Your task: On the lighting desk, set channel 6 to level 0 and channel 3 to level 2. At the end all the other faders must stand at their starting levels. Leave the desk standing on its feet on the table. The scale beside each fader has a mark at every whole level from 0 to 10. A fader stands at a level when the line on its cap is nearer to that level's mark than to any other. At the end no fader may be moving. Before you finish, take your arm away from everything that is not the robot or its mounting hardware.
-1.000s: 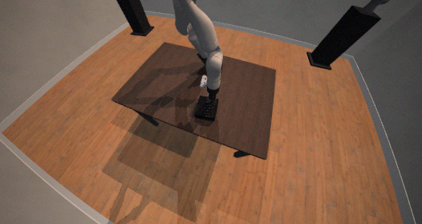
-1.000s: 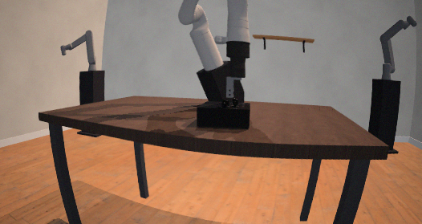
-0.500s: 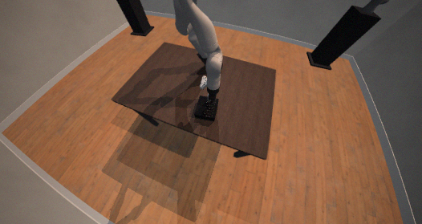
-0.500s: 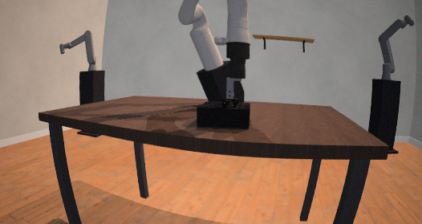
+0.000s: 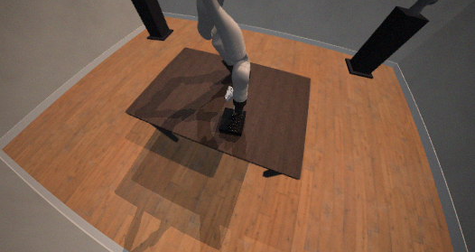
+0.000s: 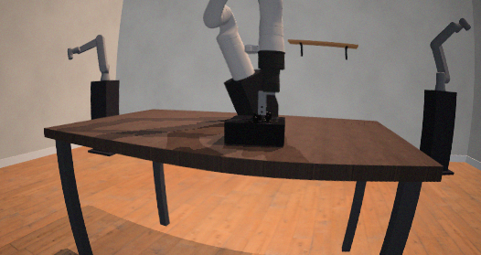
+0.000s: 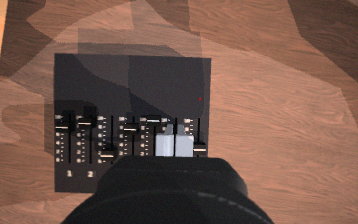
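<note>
The channel 6 fader cap is 20 mm to the left of my hand and 20 mm below it. Round my hand: channel 5 fader cap: 20 mm ahead, 10 mm to the right, 20 mm below; then channel 4 fader cap: 40 mm ahead, 20 mm below; then channel 3 fader cap: 60 mm ahead, 20 mm to the left, 20 mm below.
</note>
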